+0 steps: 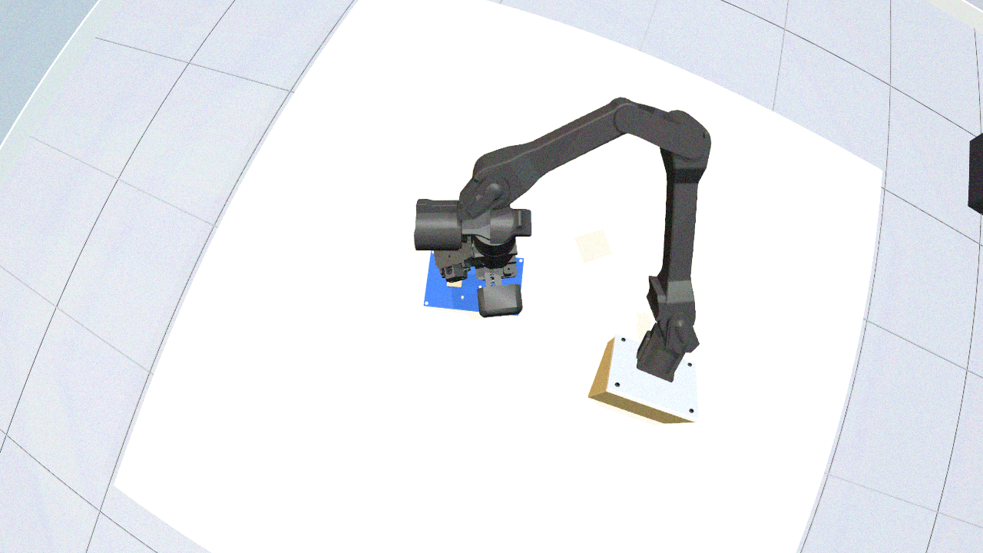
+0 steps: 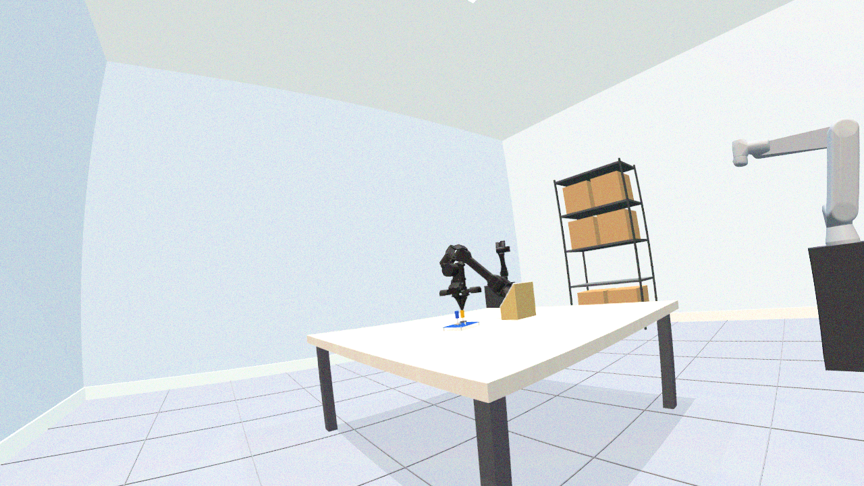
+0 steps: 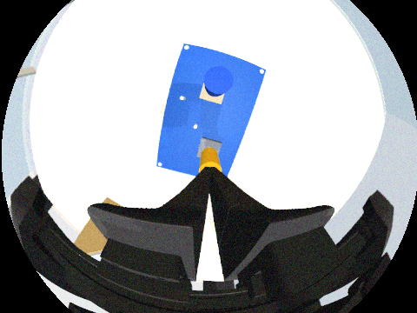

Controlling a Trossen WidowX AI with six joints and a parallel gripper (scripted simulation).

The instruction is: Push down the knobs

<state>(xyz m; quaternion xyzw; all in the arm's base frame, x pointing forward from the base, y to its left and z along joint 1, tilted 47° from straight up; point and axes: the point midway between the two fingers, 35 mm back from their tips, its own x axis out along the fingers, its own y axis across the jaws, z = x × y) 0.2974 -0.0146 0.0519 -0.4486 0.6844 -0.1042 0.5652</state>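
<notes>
Right now my gripper tip is 2 cm above the orange knob. Also, from my gripper tip: dark blue knob 6 cm ahead, 3 cm to the left, 1 cm below.
</notes>
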